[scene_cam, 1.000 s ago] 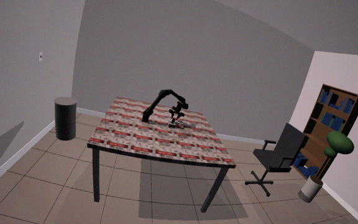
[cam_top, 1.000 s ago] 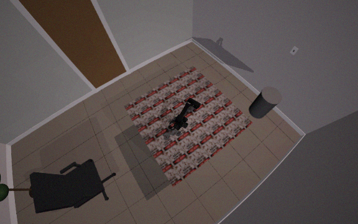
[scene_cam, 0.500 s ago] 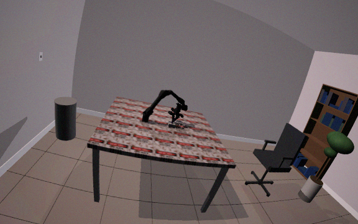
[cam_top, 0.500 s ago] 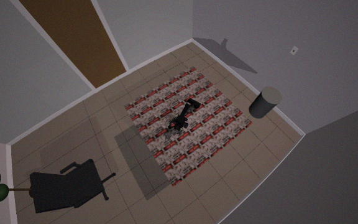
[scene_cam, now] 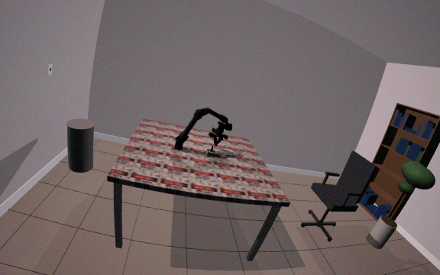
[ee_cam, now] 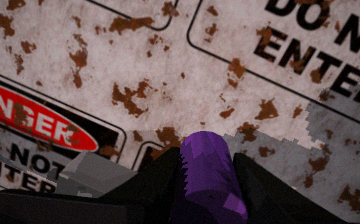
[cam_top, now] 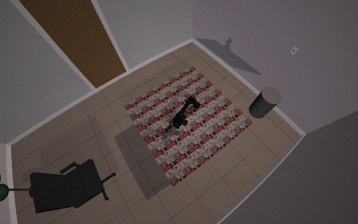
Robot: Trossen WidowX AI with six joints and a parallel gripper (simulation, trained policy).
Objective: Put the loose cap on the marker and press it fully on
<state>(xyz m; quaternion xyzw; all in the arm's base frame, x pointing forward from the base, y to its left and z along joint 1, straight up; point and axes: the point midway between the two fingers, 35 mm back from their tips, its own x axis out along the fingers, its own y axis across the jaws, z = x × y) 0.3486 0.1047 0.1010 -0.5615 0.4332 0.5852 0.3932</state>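
The holder block lies 50 mm behind my gripper tip, 110 mm to the right of it and 50 mm below it. The rest, counted from my gripper tip: purple cap (10 mm above).
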